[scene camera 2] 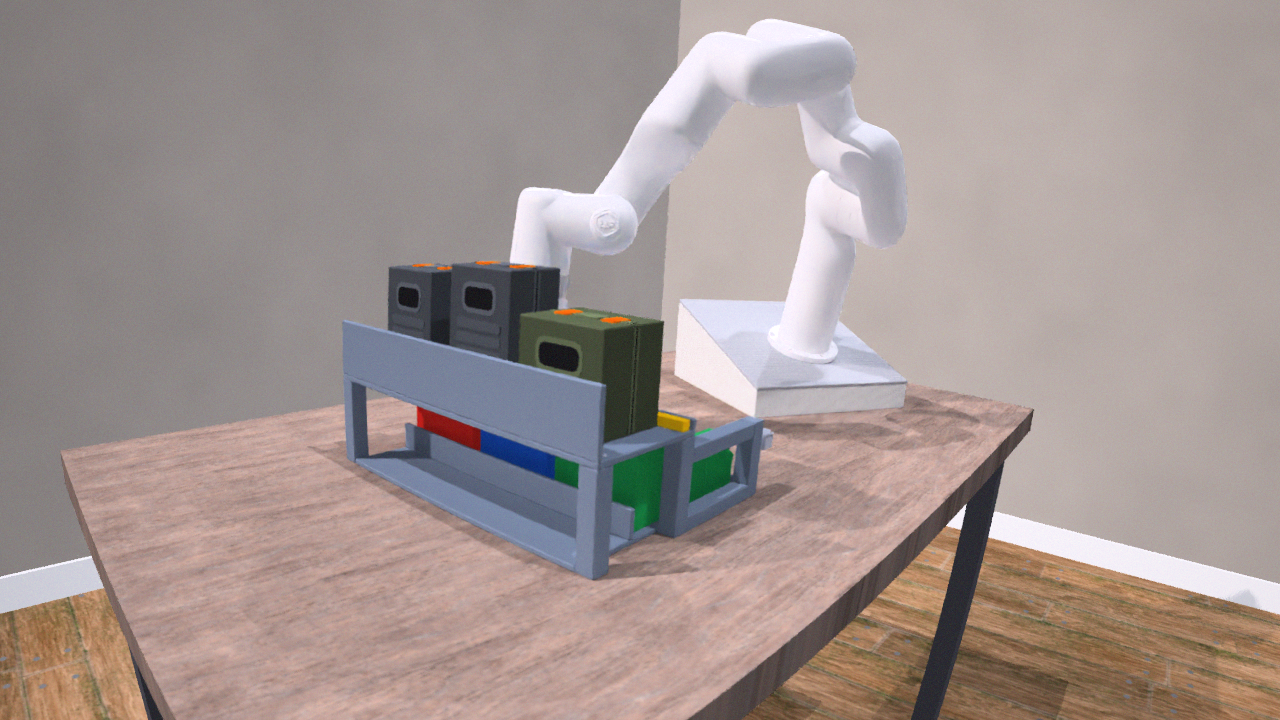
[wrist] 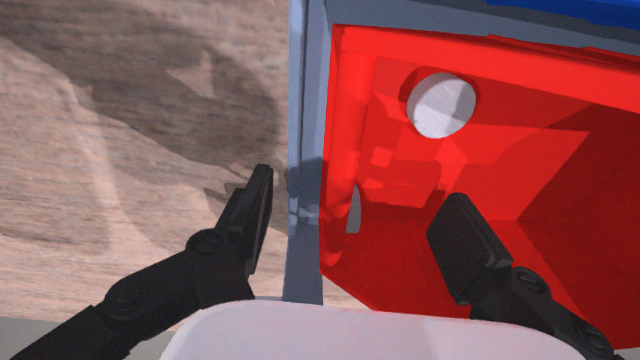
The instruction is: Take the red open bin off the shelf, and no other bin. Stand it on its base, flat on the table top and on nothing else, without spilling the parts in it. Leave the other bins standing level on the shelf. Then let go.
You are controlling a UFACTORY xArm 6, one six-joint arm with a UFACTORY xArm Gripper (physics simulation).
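Frame: origin at the arm's base, x ahead, y left, z up, level; millimetres.
Seen in the pictures: gripper, between the fingertips: (wrist: 356, 201); arm's base, origin of its link: (scene camera 2: 802, 345).
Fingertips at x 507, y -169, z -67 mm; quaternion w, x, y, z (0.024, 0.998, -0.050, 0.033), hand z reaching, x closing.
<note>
Pixels of each thing's top centre, then the offset from my fingertips to it. "spot": a spot on its surface instead. Level surfaces: height alone.
- red open bin, centre of its top: (scene camera 2: 496, 384) 68 mm ahead, 23 mm left, 62 mm up
- blue bin, centre of its top: (scene camera 2: 568, 402) 66 mm ahead, 133 mm left, 62 mm up
- pale round part, centre of its top: (wrist: 445, 111) 28 mm ahead, 48 mm left, 0 mm up
- pale part, centre of its top: (wrist: 349, 227) 5 mm back, 3 mm right, 14 mm up
- olive case, a spot on its surface: (scene camera 2: 572, 358) spot: 211 mm ahead, 256 mm left, 149 mm up
- green bin, centre of its top: (scene camera 2: 650, 424) 71 mm ahead, 245 mm left, 62 mm up
- table, height of its surface: 19 mm down
The red open bin (scene camera 2: 447, 428) (wrist: 540, 160) sits in the grey shelf (scene camera 2: 474, 385) (wrist: 305, 125), beside the blue bin (scene camera 2: 517, 454) (wrist: 575, 11). In the wrist view, a pale round part (wrist: 441, 106) lies in the red bin, and a sliver of another pale part (wrist: 354, 212) shows by its front lip. My gripper (wrist: 356, 201) is open. Its left finger is over the table side of the shelf's front bar, and its right finger is over the bin's interior. The front lip and the bar show between them, untouched as far as I see. In the scene view the cases hide the fingers.
Two dark grey cases (scene camera 2: 418, 308) (scene camera 2: 481, 317) and an olive case (scene camera 2: 572, 358) stand on the shelf's upper level. A green bin (scene camera 2: 637, 488) is at the near end below, with a yellow strip (scene camera 2: 673, 420) above. The robot's sloped base (scene camera 2: 716, 358) stands behind on the table (scene camera 2: 313, 582).
</note>
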